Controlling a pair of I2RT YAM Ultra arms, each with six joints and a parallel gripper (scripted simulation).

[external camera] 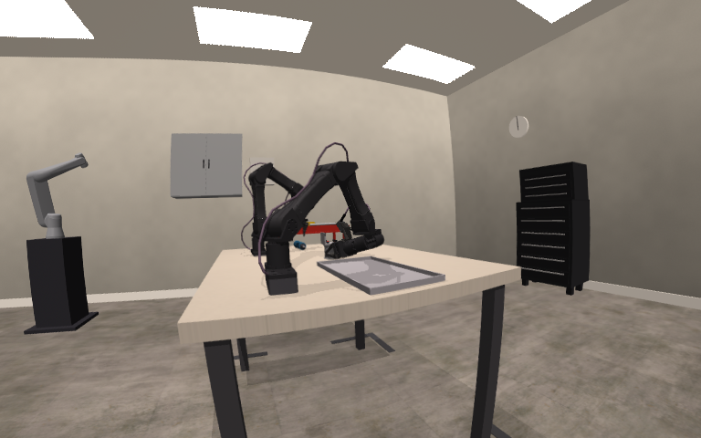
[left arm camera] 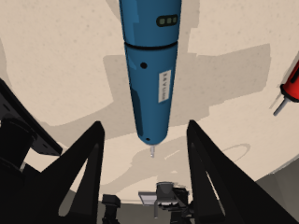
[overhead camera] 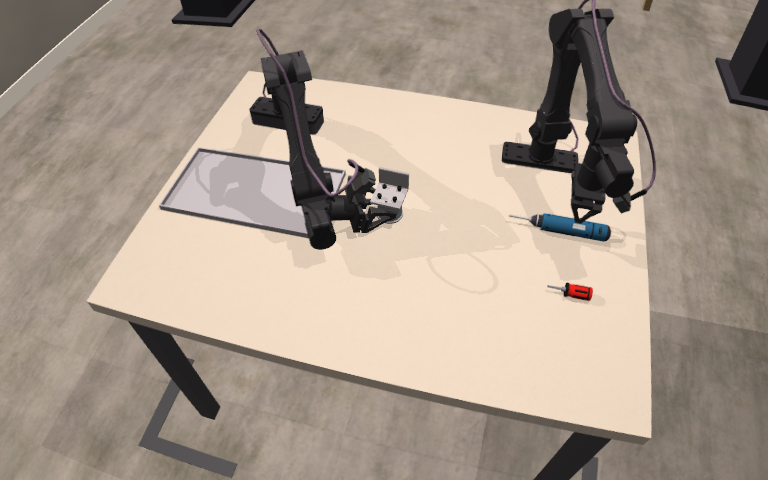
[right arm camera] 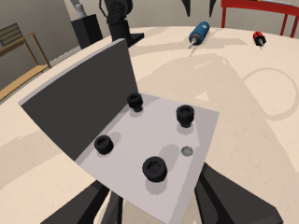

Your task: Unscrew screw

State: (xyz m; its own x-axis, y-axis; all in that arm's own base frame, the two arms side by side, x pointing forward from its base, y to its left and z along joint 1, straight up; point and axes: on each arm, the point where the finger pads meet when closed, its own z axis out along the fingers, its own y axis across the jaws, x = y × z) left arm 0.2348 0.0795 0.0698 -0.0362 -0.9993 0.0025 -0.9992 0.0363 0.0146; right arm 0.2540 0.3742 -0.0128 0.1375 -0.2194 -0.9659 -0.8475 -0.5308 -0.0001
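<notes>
Now: right hand 5 cm below the grey L-shaped bracket. Also, from my right hand: shallow grey tray 35 cm to the right, 2 cm below; then small red-handled screwdriver 43 cm to the left, 14 cm ahead, 1 cm below.
</notes>
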